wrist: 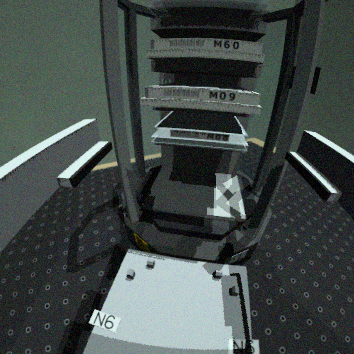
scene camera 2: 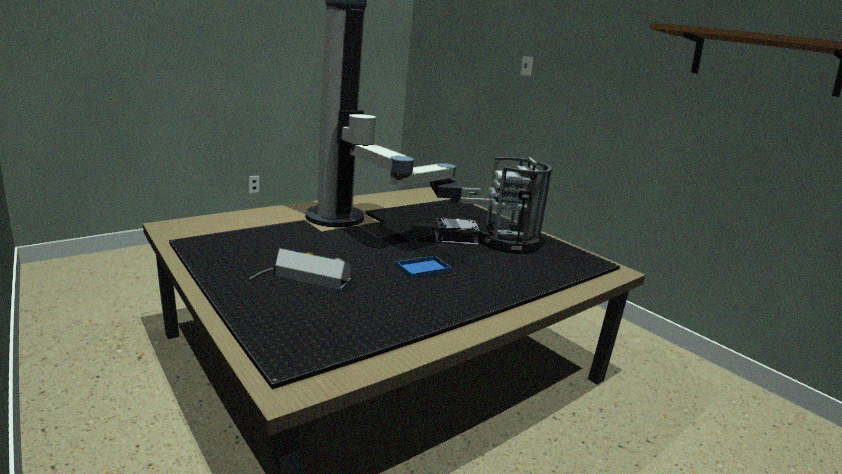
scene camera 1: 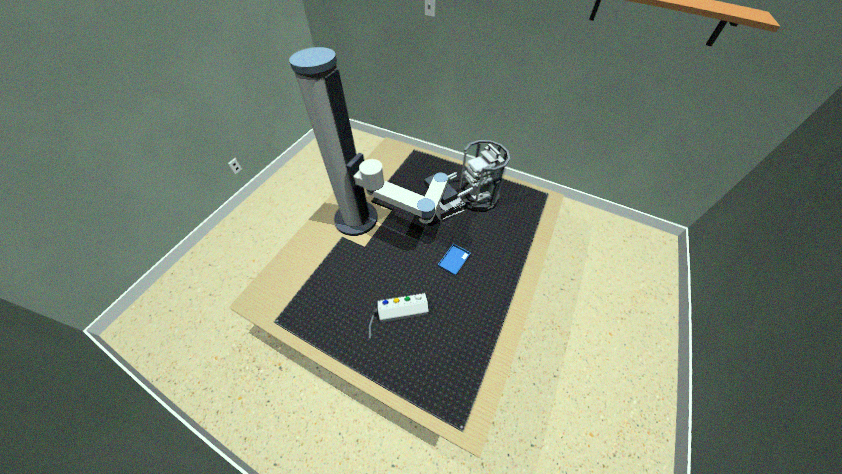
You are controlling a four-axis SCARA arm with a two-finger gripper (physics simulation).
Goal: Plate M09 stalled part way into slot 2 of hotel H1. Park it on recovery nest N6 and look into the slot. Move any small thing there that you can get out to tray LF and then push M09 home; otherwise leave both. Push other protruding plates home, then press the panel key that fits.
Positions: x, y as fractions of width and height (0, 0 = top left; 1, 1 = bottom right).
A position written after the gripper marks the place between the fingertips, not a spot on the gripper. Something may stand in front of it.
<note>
The gripper (scene camera 2: 0.58, 0.41) carries nothing. Further things: a round plate rack (wrist: 0.58, 0.58).
The gripper is seen too in the wrist view (wrist: 0.57, 0.38).
</note>
